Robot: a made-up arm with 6 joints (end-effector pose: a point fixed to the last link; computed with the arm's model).
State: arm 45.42 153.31 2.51 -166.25 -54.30 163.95
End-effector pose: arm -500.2 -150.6 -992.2 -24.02 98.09 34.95
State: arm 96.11 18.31 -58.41 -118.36 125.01 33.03
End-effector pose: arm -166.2 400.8 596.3 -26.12 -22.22 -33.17
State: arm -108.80 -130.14 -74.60 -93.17 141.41 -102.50
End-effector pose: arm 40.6 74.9 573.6 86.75 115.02 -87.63
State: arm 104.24 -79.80 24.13 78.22 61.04 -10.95
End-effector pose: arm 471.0 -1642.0 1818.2 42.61 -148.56 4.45
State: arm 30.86 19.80 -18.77 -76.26 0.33 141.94
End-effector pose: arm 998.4 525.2 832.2 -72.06 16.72 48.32
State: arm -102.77 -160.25 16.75 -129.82 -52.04 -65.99
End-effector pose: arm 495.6 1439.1 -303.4 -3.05 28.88 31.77
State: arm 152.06 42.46 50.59 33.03 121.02 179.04
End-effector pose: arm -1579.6 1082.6 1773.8 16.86 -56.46 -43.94
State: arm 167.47 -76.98 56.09 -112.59 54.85 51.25
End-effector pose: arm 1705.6 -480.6 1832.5 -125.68 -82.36 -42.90
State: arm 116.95 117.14 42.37 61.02 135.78 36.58
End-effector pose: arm -609.2 1474.1 -987.9 72.29 -65.26 135.96
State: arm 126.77 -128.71 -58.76 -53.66 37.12 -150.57
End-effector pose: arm 343.4 -204.1 799.6 -41.12 -65.76 -8.87
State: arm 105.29 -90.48 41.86 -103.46 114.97 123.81
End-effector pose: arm 411.1 -1731.4 1565.0 89.28 41.97 22.74
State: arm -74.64 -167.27 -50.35 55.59 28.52 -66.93
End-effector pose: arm -395.4 888.9 296.6 -91.47 -88.52 -12.80
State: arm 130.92 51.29 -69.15 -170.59 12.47 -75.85
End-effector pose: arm -418.5 94.2 400.6 80.26 13.40 -66.79
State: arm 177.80 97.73 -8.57 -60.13 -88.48 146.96
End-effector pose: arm -668.9 154.3 -588.5 38.66 -31.25 -56.47
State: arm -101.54 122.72 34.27 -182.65 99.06 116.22
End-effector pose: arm 39.9 -1092.7 -1187.9 -91.74 -77.65 39.63
